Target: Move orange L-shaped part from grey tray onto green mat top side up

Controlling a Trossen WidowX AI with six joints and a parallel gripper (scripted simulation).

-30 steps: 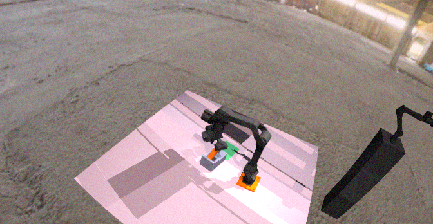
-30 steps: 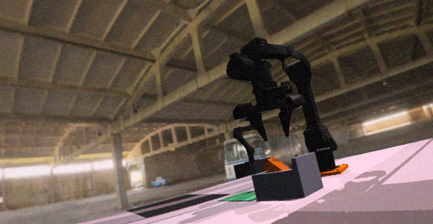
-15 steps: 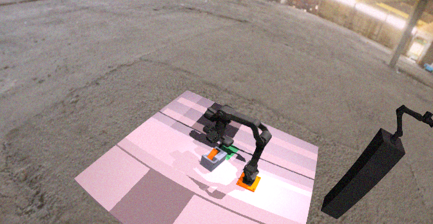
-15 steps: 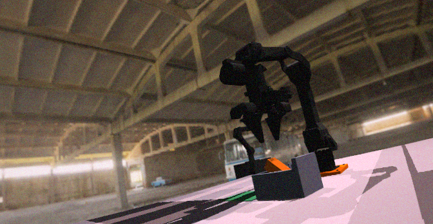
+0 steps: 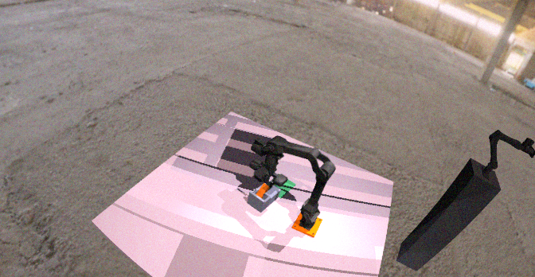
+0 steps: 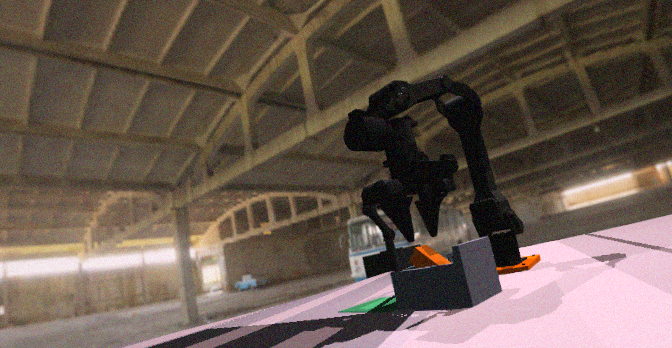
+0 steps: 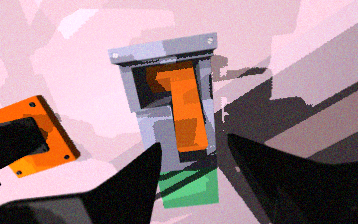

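Right now the orange L-shaped part is 10 mm behind my gripper tip, 30 mm to the left of it and 70 mm below it. The rest, counted from my gripper tip: green mat: 20 mm behind, 140 mm to the right, 120 mm below.
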